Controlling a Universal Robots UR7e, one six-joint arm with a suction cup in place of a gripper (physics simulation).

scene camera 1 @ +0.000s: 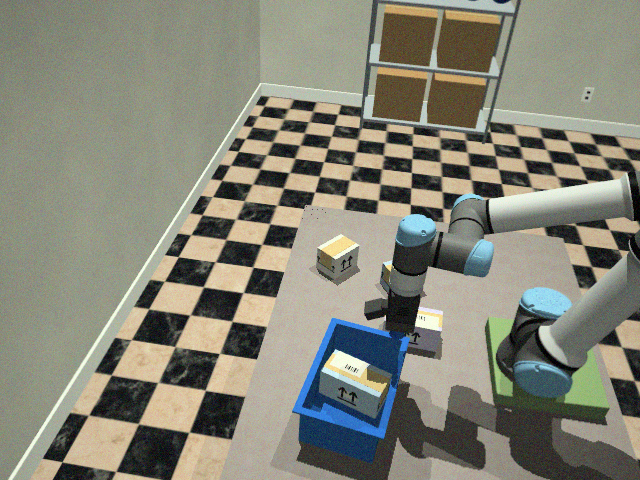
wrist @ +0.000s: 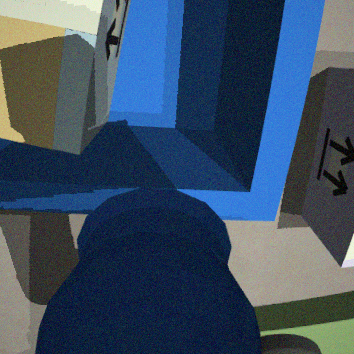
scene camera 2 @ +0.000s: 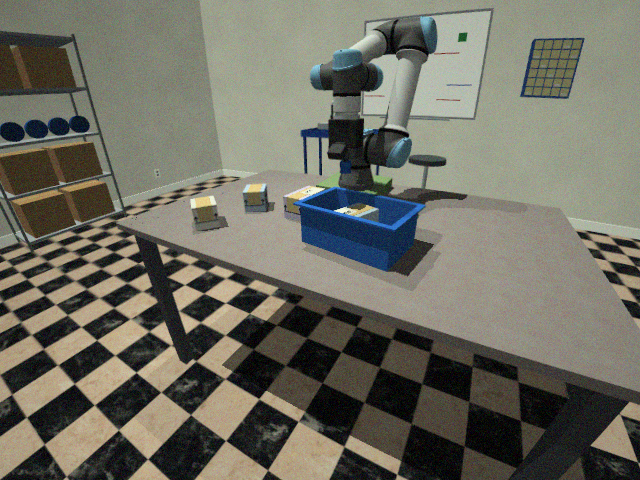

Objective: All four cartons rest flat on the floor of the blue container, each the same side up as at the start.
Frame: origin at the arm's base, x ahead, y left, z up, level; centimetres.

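Where they show: hand at its tool point: (scene camera 1: 396, 333) (wrist: 154, 256) (scene camera 2: 345, 172); arm's base at its link origin: (scene camera 2: 355, 184).
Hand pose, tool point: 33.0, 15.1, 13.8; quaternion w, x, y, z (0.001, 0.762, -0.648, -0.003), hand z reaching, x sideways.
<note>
Things, the pixels of their top centre, and the offset from my tool point, as dx, dy, dz. Level surfaces: height alone.
- blue container at its top centre: (scene camera 1: 355, 371) (scene camera 2: 358, 203) +7.2, +9.0, -6.0
- second carton at its top centre: (scene camera 1: 413, 315) (scene camera 2: 305, 192) -2.8, -18.4, -10.1
- third carton at its top centre: (scene camera 1: 404, 266) (scene camera 2: 255, 187) +3.1, -38.5, -10.2
- fourth carton at its top centre: (scene camera 1: 338, 246) (scene camera 2: 202, 201) +24.2, -40.8, -10.1
- grey table at its surface level: dz -18.0
The blue container (scene camera 1: 336, 439) (scene camera 2: 356, 248) (wrist: 297, 50) stands on the table. One carton (scene camera 1: 341, 387) (scene camera 2: 368, 212) (wrist: 32, 65) is inside it, arrows upward, turned askew to the walls; its underside is hidden. A second carton (scene camera 1: 431, 335) (scene camera 2: 297, 202) (wrist: 327, 165) stands close beside the container. A third carton (scene camera 1: 386, 279) (scene camera 2: 255, 197), partly hidden by the arm in scene camera 1, and a fourth carton (scene camera 1: 337, 258) (scene camera 2: 204, 209) stand farther off, upright. My suction cup (scene camera 1: 397, 334) (scene camera 2: 345, 166) (wrist: 155, 215) is off and holds no carton, above the rim near the container's back right corner.
The arm's base stands on a green plate (scene camera 1: 547, 405) (scene camera 2: 379, 184) at the table's robot side. The grey table (scene camera 1: 444, 449) (scene camera 2: 491, 279) carries everything. A stool (scene camera 2: 427, 160), a shelf rack (scene camera 1: 433, 68) (scene camera 2: 98, 136) and a whiteboard (scene camera 2: 439, 67) are beyond it.
</note>
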